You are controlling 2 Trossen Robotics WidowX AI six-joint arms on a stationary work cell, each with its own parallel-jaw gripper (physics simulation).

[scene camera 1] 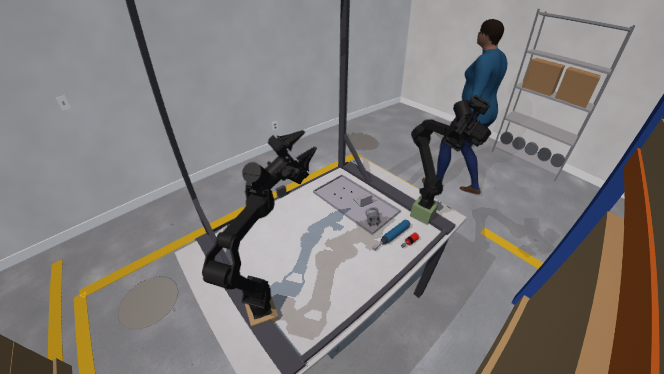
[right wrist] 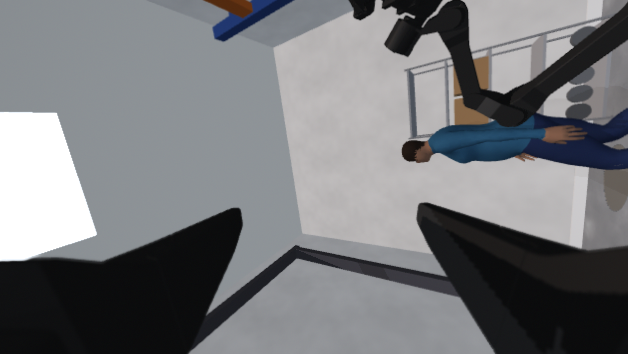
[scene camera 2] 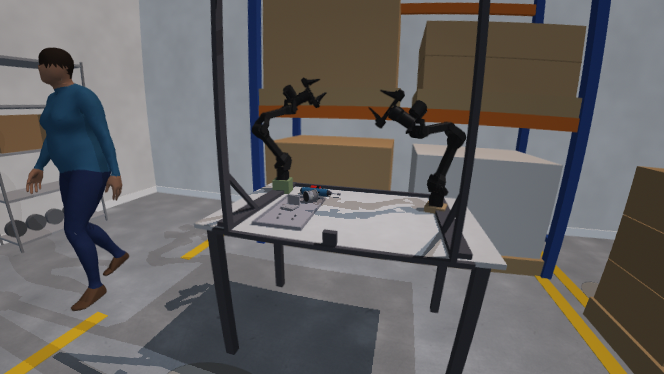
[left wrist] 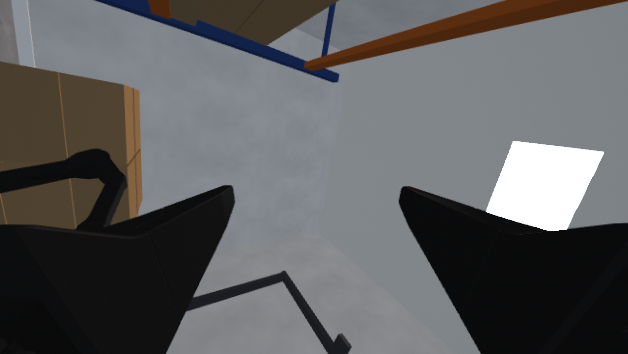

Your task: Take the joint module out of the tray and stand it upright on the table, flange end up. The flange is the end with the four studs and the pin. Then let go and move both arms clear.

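Pixels of known places: left gripper, fingertip midpoint: (scene camera 1: 464, 118) (scene camera 2: 323, 85) (left wrist: 318, 194); right gripper, fingertip midpoint: (scene camera 1: 310, 139) (right wrist: 328, 213) (scene camera 2: 374, 98); left arm's base at its link origin: (scene camera 1: 426, 203) (scene camera 2: 282, 178); right arm's base at its link origin: (scene camera 1: 260, 308) (scene camera 2: 436, 204).
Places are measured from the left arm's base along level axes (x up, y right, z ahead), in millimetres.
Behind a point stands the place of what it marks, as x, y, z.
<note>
The joint module (scene camera 1: 373, 216) @(-15, 160, 228) (scene camera 2: 310, 195) @(-30, 207, 207), a short grey cylinder, is at one end of the shallow grey tray (scene camera 1: 345, 205) @(-73, 343, 200) (scene camera 2: 300, 215) @(-73, 386, 192). In scene camera 2 it looks as if it lies on its side; its studs and pin are too small to make out. My left gripper (scene camera 2: 322, 87) @(548, -103, 222) (left wrist: 318, 194) @(548, -103, 222) is open and empty, high above the table and well apart from the module. My right gripper (scene camera 1: 310, 140) @(456, 259, 507) (scene camera 2: 376, 100) @(456, 259, 507) (right wrist: 328, 213) @(456, 259, 507) is open and empty, raised high over the table. The module does not show in either wrist view.
A small grey bracket (scene camera 1: 365, 200) @(-36, 265, 139) (scene camera 2: 293, 199) @(-36, 269, 132) stands in the tray beside the module. A blue tool (scene camera 1: 396, 232) @(-40, 34, 224) and a red tool (scene camera 1: 412, 238) @(-43, -40, 207) lie on the table beside the tray. Dark frame posts (scene camera 1: 343, 90) @(411, 571, -52) (scene camera 2: 220, 110) @(393, 593, -56) rise from the table's edges. A person (scene camera 1: 484, 80) (scene camera 2: 80, 135) is beyond the table.
</note>
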